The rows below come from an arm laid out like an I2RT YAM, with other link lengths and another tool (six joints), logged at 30 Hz.
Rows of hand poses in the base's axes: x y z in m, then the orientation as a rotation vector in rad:
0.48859, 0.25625, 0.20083, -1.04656, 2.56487, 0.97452
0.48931, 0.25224, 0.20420, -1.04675, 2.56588, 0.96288
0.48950, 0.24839, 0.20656, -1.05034, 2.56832, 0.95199
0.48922, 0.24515, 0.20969, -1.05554, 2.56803, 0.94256
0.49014, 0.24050, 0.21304, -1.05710, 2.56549, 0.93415
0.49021, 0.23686, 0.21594, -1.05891, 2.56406, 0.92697
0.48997, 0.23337, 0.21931, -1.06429, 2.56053, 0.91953
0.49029, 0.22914, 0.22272, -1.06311, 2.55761, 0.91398
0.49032, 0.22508, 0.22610, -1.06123, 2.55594, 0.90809
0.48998, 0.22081, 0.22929, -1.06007, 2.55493, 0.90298
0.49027, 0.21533, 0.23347, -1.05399, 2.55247, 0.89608
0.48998, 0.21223, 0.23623, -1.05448, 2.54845, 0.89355
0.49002, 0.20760, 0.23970, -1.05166, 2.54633, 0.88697
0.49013, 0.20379, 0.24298, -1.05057, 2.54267, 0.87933
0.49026, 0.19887, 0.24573, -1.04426, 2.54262, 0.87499
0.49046, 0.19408, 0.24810, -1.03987, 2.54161, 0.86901
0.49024, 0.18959, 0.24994, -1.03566, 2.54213, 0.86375
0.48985, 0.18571, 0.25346, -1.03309, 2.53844, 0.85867
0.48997, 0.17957, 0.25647, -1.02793, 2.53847, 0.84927
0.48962, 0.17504, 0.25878, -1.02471, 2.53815, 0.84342
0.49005, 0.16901, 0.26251, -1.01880, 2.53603, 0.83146
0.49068, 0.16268, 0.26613, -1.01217, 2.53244, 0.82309
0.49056, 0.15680, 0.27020, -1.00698, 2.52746, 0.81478
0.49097, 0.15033, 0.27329, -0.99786, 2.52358, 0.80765
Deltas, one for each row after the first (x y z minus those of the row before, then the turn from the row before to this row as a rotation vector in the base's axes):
0.00072, -0.00401, 0.00337, -0.00614, -0.00512, -0.00183
0.00019, -0.00385, 0.00236, -0.00717, -0.00335, 0.00072
-0.00028, -0.00324, 0.00313, -0.00540, -0.00460, 0.00205
0.00092, -0.00465, 0.00335, -0.00308, -0.00611, -0.00036
0.00007, -0.00364, 0.00290, -0.00311, -0.00459, 0.00005
-0.00024, -0.00349, 0.00337, -0.00288, -0.00607, 0.00248
0.00032, -0.00423, 0.00341, -0.00099, -0.00517, -0.00177
0.00003, -0.00406, 0.00338, -0.00166, -0.00442, -0.00231
-0.00034, -0.00427, 0.00319, -0.00176, -0.00344, -0.00167
0.00029, -0.00548, 0.00418, -0.00093, -0.00588, -0.00542
-0.00029, -0.00310, 0.00276, 0.00067, -0.00440, -0.00009
0.00004, -0.00463, 0.00347, -0.00162, -0.00517, -0.00310
0.00011, -0.00381, 0.00328, -0.00175, -0.00677, -0.00206
0.00013, -0.00492, 0.00275, -0.00083, -0.00271, -0.00517
0.00020, -0.00479, 0.00237, -0.00159, -0.00410, -0.00411
-0.00022, -0.00449, 0.00184, -0.00203, -0.00250, -0.00386
-0.00039, -0.00388, 0.00352, -0.00021, -0.00564, -0.00266
0.00012, -0.00614, 0.00301, -0.00371, -0.00496, -0.00526
-0.00035, -0.00453, 0.00231, -0.00215, -0.00335, -0.00328
0.00043, -0.00603, 0.00373, -0.00386, -0.00795, -0.00622
0.00063, -0.00633, 0.00362, -0.00117, -0.00746, -0.00608
-0.00012, -0.00588, 0.00407, -0.00080, -0.00843, -0.00505
0.00041, -0.00647, 0.00309, 0.00011, -0.00729, -0.00764

